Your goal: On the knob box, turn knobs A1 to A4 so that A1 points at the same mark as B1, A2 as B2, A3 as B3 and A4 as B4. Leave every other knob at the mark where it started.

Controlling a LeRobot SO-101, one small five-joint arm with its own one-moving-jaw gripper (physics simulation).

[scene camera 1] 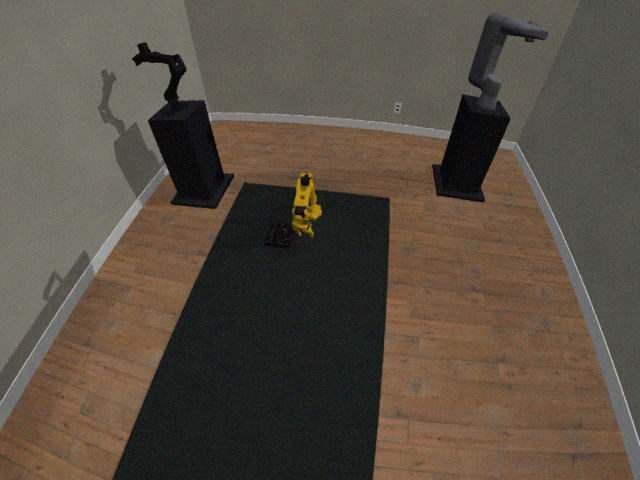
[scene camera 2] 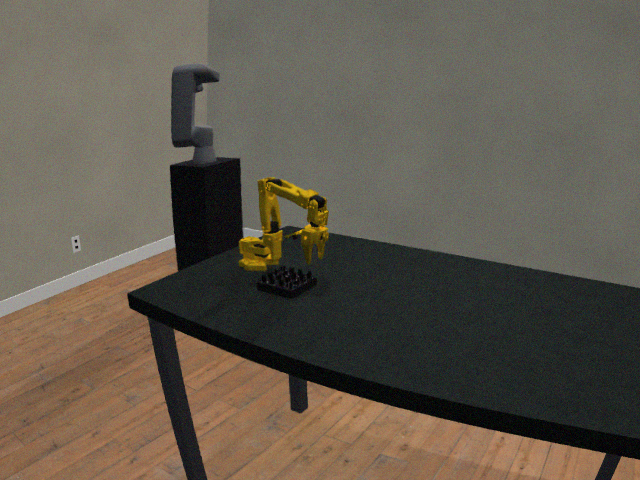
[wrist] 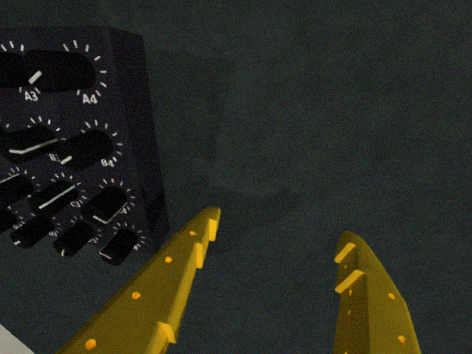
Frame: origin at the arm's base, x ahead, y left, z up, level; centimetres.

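Seen in the pictures: hand at its tool point: (scene camera 1: 301,235) (scene camera 2: 309,262) (wrist: 218,220); arm's base at its link origin: (scene camera 2: 264,265).
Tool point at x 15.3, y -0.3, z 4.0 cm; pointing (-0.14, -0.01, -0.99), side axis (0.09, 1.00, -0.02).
Note:
Pixels of each thing's top centre, then the offset from my tool point to it. "*": a spot on its surface instead. Level surfaces: height alone.
- black knob box at its top centre: (scene camera 2: 286,273) (scene camera 1: 279,231) dz -0.1, dx -0.5, dy -9.4 cm
- Knob A4 at its top centre: (wrist: 41,72) dz -0.2, dx -4.5, dy -5.4 cm
- Knob B4 at its top centre: (wrist: 71,156) dz -0.2, dx -1.8, dy -5.3 cm
- Knob A3 at a spot on its surface: (wrist: 9,70) * dz -0.9, dx -4.5, dy -7.5 cm
- Knob B3 at its top centre: (wrist: 10,150) dz -0.2, dx -1.8, dy -8.0 cm
- including C4 at its top centre: (wrist: 93,216) dz -0.1, dx +0.8, dy -5.3 cm
- D4 at its top centre: (wrist: 110,258) dz -0.1, dx +3.5, dy -5.4 cm
- dark table at its surface level: dz -4.0 cm
The black knob box (scene camera 1: 279,235) (scene camera 2: 275,290) (wrist: 131,95) lies on the table. In the wrist view it fills the upper left. Knob A4 (wrist: 67,70) has a white pointer end at its left, slightly low. Knob B4 (wrist: 94,145) has its white end at lower left. Knob A3 (wrist: 9,70) is partly cut off and its pointer is unclear. Knob B3 (wrist: 32,137) shows a white line. A1, A2, B1 and B2 cannot be read. My gripper (scene camera 1: 305,236) (scene camera 2: 314,259) (wrist: 282,222) is open and empty, above the table beside the box's A4–D4 side.
Knobs of rows C and D, including C4 (wrist: 111,200) and D4 (wrist: 120,245), stand near the fixed-looking left jaw in the wrist view. The dark table (scene camera 1: 289,361) (scene camera 2: 413,320) bears the arm. Two pedestals (scene camera 1: 188,149) (scene camera 1: 473,149) with other arms stand beyond the table.

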